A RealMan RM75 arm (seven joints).
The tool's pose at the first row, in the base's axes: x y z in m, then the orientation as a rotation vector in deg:
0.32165, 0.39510, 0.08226, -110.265, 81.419, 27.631
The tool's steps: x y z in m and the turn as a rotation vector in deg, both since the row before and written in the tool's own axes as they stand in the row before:
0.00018, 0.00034, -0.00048, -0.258, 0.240, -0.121
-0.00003, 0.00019, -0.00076, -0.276, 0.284, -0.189
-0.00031, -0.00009, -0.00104, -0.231, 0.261, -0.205
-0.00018, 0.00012, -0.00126, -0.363, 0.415, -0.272
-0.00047, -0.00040, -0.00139, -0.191, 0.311, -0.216
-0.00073, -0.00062, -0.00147, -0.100, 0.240, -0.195
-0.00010, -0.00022, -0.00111, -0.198, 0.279, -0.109
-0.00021, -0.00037, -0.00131, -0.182, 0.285, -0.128
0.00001, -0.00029, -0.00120, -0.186, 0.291, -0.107
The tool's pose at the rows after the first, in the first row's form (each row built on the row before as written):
0.32134, 0.39458, 0.08237, -110.663, 81.450, 27.564
0.32108, 0.39403, 0.08286, -111.140, 81.438, 27.440
0.32096, 0.39353, 0.08382, -111.580, 81.394, 27.293
0.32067, 0.39275, 0.08479, -112.243, 81.378, 27.079
0.32076, 0.39219, 0.08620, -112.683, 81.350, 26.847
0.32096, 0.39181, 0.08790, -113.002, 81.297, 26.617
0.32103, 0.39116, 0.08883, -113.364, 81.360, 26.467
0.32119, 0.39049, 0.09002, -113.729, 81.406, 26.290
0.32136, 0.38973, 0.09098, -114.087, 81.478, 26.119

